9 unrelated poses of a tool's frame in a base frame.
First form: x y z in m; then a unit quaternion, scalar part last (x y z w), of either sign.
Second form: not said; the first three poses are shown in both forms.
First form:
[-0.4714, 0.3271, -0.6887, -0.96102, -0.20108, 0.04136, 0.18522]
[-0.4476, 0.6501, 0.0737, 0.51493, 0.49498, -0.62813, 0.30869]
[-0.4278, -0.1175, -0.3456, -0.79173, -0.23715, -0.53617, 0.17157]
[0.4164, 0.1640, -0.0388, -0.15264, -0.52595, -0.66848, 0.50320]
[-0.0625, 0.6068, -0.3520, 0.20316, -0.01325, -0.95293, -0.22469]
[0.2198, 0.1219, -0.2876, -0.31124, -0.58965, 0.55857, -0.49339]
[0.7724, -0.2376, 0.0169, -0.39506, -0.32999, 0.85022, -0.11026]
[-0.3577, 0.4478, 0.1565, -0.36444, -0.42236, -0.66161, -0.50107]
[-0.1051, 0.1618, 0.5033, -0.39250, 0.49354, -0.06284, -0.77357]
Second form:
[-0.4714, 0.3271, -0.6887, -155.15, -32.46, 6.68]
[-0.4476, 0.6501, 0.0737, 77.98, 74.96, -95.12]
[-0.4278, -0.1175, -0.3456, -128.78, -38.57, -87.21]
[0.4164, 0.1640, -0.0388, -21.12, -72.78, -92.50]
[-0.0625, 0.6068, -0.3520, -32.11, 2.09, 150.63]
[0.2198, 0.1219, -0.2876, 43.25, 81.94, -77.62]
[0.7724, -0.2376, 0.0169, 66.51, 55.56, -143.15]
[-0.3577, 0.4478, 0.1565, 50.47, 58.50, 91.63]
[-0.1051, 0.1618, 0.5033, 48.71, -61.25, 7.80]

